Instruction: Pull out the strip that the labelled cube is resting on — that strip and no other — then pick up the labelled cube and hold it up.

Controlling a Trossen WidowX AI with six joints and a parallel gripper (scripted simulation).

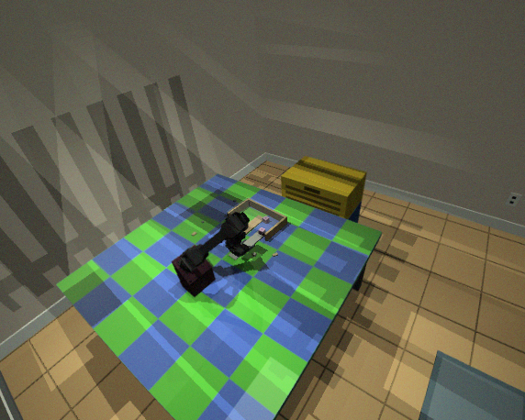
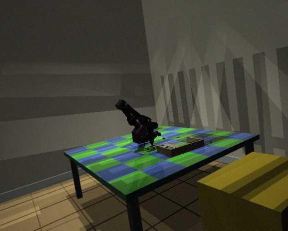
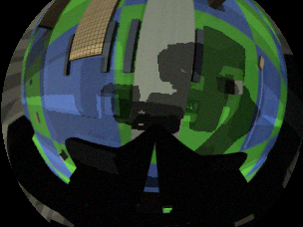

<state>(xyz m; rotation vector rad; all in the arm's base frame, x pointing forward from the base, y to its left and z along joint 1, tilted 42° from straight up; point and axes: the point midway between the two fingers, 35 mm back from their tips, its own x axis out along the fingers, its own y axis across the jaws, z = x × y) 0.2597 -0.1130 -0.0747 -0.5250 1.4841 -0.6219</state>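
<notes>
My gripper tip is now 100 mm short of the strip.
</notes>
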